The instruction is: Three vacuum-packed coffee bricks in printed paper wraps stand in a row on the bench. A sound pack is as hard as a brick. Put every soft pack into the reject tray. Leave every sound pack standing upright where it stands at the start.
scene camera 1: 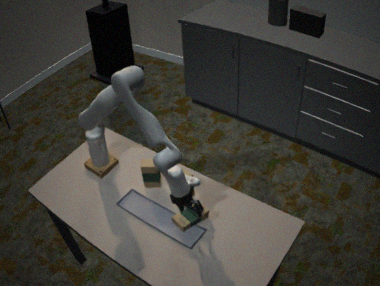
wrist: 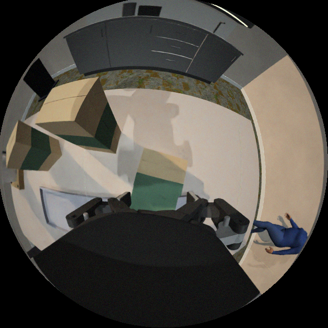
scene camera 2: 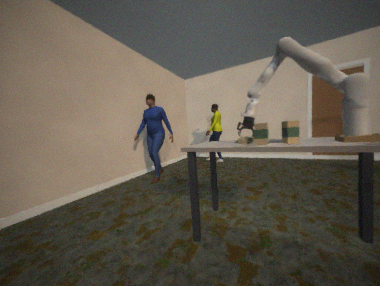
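Seen in the pictures: gripper, fingertip midpoint: (scene camera 1: 190, 213) (scene camera 2: 245, 136); arm's base, origin of the base link: (scene camera 1: 101, 160) (scene camera 2: 355, 135).
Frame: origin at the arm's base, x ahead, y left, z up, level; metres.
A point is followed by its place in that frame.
Observation:
One pack (scene camera 1: 190, 216) {x 0.578, y 0.000, z 0.008 m} (scene camera 2: 244, 140) {x 0.571, y 0.080, z -0.006 m} (wrist: 159, 187) lies flat, slantwise across the back edge of the reject tray (scene camera 1: 142, 209) {x 0.364, y -0.078, z -0.030 m} (wrist: 65, 202), its far end over the bench. My gripper (scene camera 1: 192, 208) {x 0.574, y 0.008, z 0.017 m} (scene camera 2: 245, 131) {x 0.574, y 0.008, z 0.017 m} (wrist: 158, 198) is open and empty, low over this pack; in the wrist view its fingers stand to either side of the pack's near part, which my gripper body hides. The middle pack (scene camera 2: 260, 134) {x 0.461, y 0.130, z 0.034 m} (wrist: 75, 107) stands upright; my arm hides it in scene camera 1. The pack nearest the arm's base (scene camera 1: 151, 174) (scene camera 2: 290, 132) (wrist: 32, 150) stands upright too.
The arm's wooden base plate (scene camera 1: 101, 166) {x 0.038, y -0.029, z 0.006 m} is at the bench's left end in scene camera 1. The two upright packs stand behind the tray. A person in blue (scene camera 2: 155, 130) (wrist: 285, 237) and a person in yellow (scene camera 2: 215, 122) are on the floor beyond the bench (scene camera 1: 250, 230) {x 0.813, y 0.109, z -0.034 m}.

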